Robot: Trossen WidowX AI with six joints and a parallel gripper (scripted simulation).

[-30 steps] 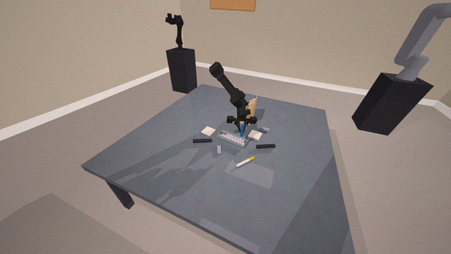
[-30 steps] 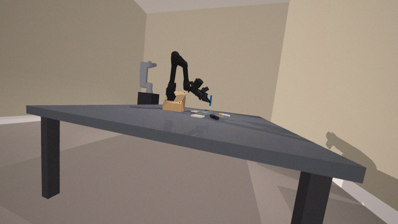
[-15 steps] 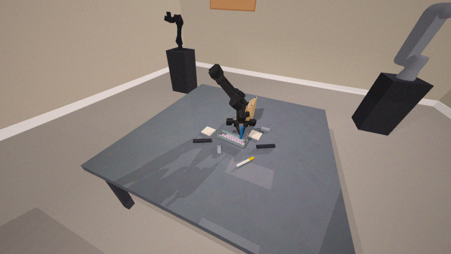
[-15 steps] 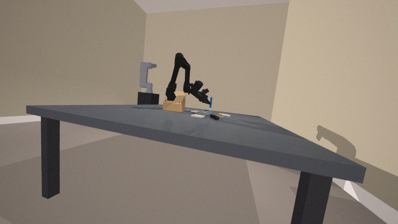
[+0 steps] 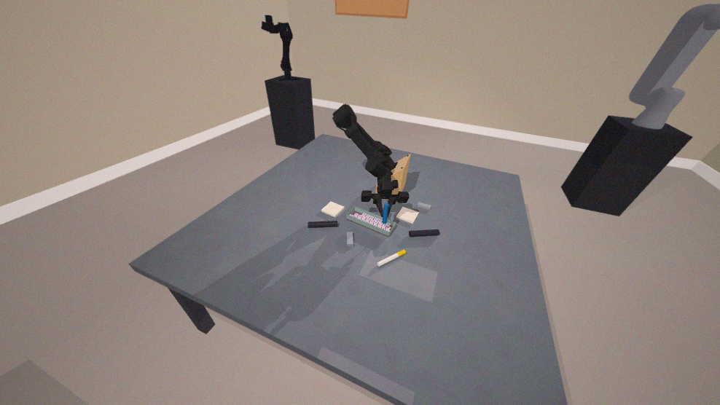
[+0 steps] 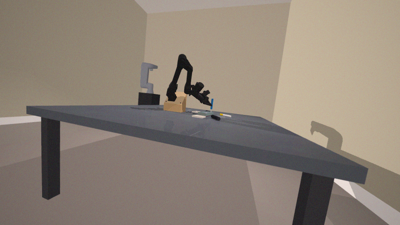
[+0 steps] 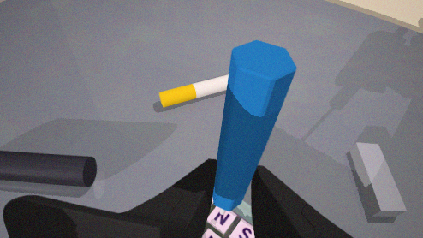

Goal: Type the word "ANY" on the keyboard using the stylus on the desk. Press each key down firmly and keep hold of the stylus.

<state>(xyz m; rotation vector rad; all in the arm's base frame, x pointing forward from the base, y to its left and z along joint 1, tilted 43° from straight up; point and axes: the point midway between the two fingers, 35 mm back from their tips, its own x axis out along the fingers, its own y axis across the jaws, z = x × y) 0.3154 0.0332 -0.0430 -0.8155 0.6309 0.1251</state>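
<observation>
Now: gripper tip 70 mm above the n key. Round my gripper tip: yellow marker 120 mm ahead, 80 mm to the left, 70 mm below; blue hexagonal stylus 20 mm below; H key 80 mm to the right, 70 mm below, 10 mm behind.
</observation>
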